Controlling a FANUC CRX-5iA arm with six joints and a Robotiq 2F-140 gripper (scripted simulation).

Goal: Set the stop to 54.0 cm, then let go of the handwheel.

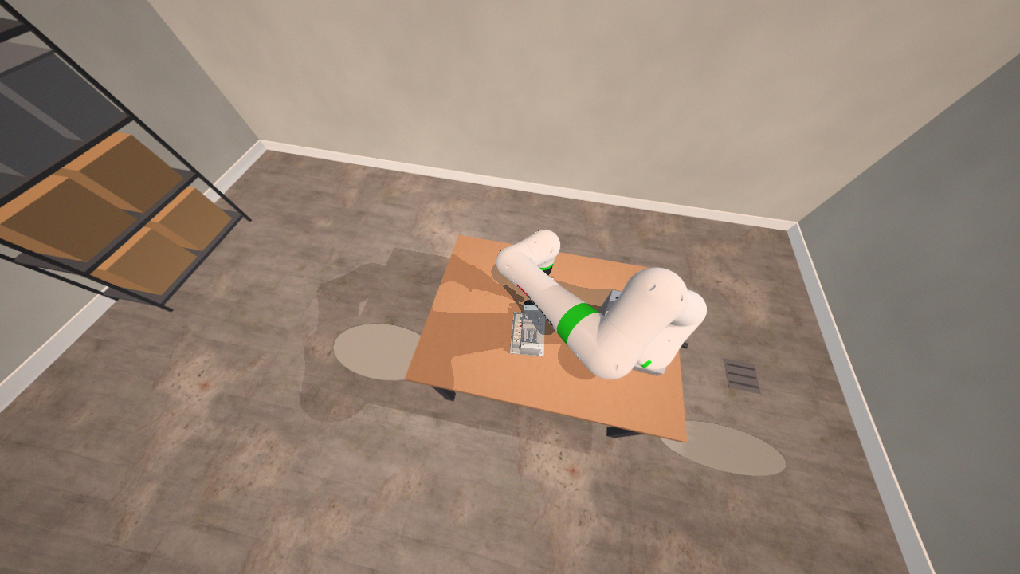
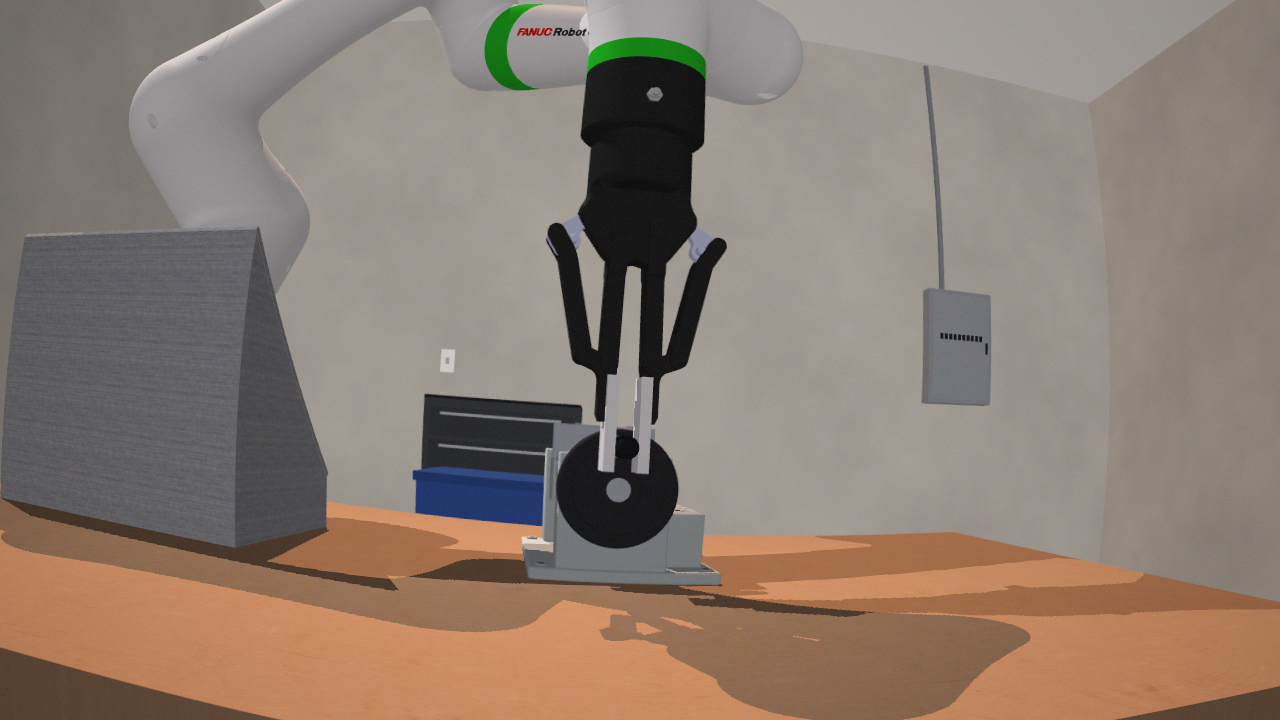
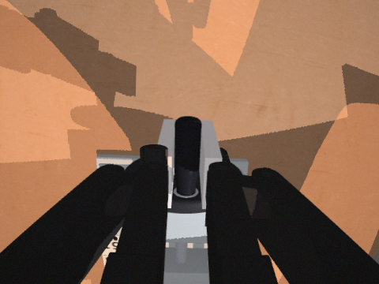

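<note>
Now: hand 20 mm to the right of the black handwheel and 20 mm above it. The rest, counted from my hand: sliding stop block: 130 mm to the left, 30 mm below, 20 mm behind; then black crank knob: 20 mm below.
</note>
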